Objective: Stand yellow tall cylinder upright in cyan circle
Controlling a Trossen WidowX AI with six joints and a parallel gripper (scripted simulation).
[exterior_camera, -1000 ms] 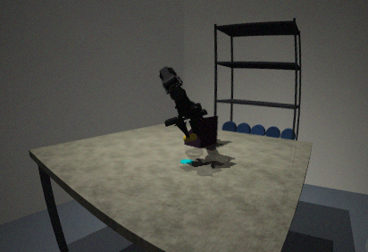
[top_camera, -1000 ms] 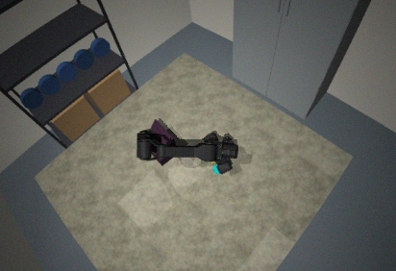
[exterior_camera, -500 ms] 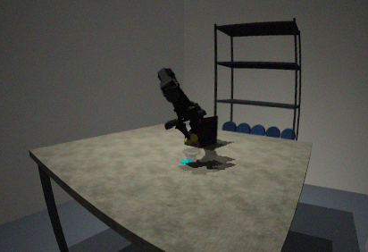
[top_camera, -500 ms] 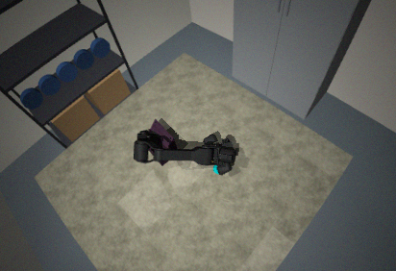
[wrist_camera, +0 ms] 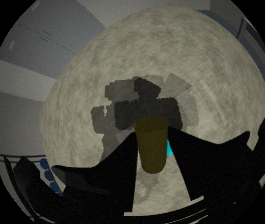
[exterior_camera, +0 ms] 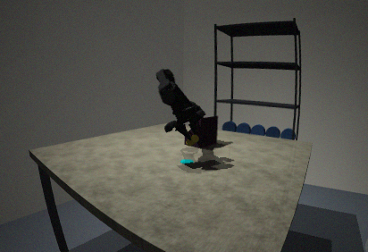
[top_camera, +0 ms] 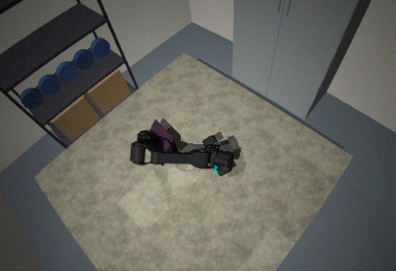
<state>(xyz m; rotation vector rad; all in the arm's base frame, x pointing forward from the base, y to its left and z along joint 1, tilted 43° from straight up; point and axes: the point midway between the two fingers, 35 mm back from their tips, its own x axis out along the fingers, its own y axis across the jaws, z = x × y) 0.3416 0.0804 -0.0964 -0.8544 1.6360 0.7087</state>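
My gripper tip is 11 cm above the cyan circle and 3 cm to the left of it. The rest, counted from my gripper tip: yellow cylinder (1 cm to the right, 1 cm below, 1 cm behind).
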